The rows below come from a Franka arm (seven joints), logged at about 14 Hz.
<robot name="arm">
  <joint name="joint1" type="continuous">
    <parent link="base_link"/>
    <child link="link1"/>
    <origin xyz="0 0 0.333" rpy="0 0 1.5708"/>
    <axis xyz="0 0 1"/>
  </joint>
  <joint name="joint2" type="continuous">
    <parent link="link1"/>
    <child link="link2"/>
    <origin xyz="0 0 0" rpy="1.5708 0 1.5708"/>
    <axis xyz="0 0 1"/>
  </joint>
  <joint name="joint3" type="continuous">
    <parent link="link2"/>
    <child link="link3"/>
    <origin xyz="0 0.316 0" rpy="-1.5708 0 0"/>
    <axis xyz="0 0 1"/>
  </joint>
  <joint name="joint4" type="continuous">
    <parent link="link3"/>
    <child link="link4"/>
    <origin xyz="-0.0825 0 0" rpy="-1.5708 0 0"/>
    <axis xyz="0 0 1"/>
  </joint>
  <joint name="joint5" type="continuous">
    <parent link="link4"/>
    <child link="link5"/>
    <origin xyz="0.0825 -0.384 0" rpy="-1.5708 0 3.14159"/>
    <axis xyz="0 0 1"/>
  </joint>
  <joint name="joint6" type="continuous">
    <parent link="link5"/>
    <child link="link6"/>
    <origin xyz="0 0 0" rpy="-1.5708 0 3.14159"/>
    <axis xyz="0 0 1"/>
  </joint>
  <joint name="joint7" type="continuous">
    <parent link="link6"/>
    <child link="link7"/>
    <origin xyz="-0.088 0 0" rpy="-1.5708 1.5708 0"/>
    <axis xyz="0 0 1"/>
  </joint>
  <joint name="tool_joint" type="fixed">
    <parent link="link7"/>
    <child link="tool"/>
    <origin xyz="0 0 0.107" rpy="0 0 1.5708"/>
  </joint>
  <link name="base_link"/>
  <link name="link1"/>
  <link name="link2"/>
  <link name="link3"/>
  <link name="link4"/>
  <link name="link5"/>
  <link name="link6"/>
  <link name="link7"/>
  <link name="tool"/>
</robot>
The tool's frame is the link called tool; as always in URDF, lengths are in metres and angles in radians. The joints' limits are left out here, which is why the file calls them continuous.
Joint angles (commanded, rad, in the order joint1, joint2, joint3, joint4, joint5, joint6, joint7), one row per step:
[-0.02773, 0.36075, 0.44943, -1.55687, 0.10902, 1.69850, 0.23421]
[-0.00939, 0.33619, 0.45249, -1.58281, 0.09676, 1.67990, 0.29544]
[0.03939, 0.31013, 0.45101, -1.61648, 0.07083, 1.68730, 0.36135]
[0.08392, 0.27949, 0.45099, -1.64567, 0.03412, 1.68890, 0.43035]
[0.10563, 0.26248, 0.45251, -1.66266, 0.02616, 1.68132, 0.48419]
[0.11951, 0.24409, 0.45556, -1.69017, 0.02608, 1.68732, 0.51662]
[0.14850, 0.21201, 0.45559, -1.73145, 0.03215, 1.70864, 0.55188]
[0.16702, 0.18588, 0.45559, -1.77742, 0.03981, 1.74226, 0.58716]
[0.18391, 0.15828, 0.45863, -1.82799, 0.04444, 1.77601, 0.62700]
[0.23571, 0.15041, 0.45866, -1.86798, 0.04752, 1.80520, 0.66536]
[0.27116, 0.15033, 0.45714, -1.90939, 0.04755, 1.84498, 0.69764]
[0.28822, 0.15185, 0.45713, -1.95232, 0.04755, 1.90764, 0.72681]
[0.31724, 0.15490, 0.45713, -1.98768, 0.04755, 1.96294, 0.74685]
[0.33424, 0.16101, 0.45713, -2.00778, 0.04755, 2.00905, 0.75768]
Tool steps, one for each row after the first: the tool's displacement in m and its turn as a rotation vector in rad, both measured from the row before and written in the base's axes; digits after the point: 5 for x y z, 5 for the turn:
[-0.01434, 0.01064, 0.00133, -0.04355, 0.01970, -0.02478]
[-0.01947, 0.02441, -0.00049, -0.05166, -0.00715, -0.00434]
[-0.01952, 0.02028, 0.00361, -0.05938, -0.02052, -0.00680]
[-0.01233, 0.01033, 0.00135, -0.03040, 0.00094, -0.02323]
[-0.01140, 0.00743, -0.00168, -0.01684, -0.00012, -0.01227]
[-0.01806, 0.01348, 0.00025, -0.01094, -0.01240, -0.00576]
[-0.01378, 0.00798, -0.00453, -0.00597, -0.01221, -0.01850]
[-0.01519, 0.00709, -0.00592, -0.01066, -0.01196, -0.02069]
[-0.02331, 0.02160, -0.01195, -0.01183, 0.00112, 0.01272]
[-0.01620, 0.01278, -0.01590, -0.00912, -0.00071, 0.00090]
[-0.00852, 0.00616, -0.01565, 0.00528, -0.01523, -0.01533]
[-0.01289, 0.01096, -0.01335, 0.00758, -0.01308, 0.00581]
[-0.00632, 0.00725, -0.00868, 0.01326, -0.01369, 0.00272]

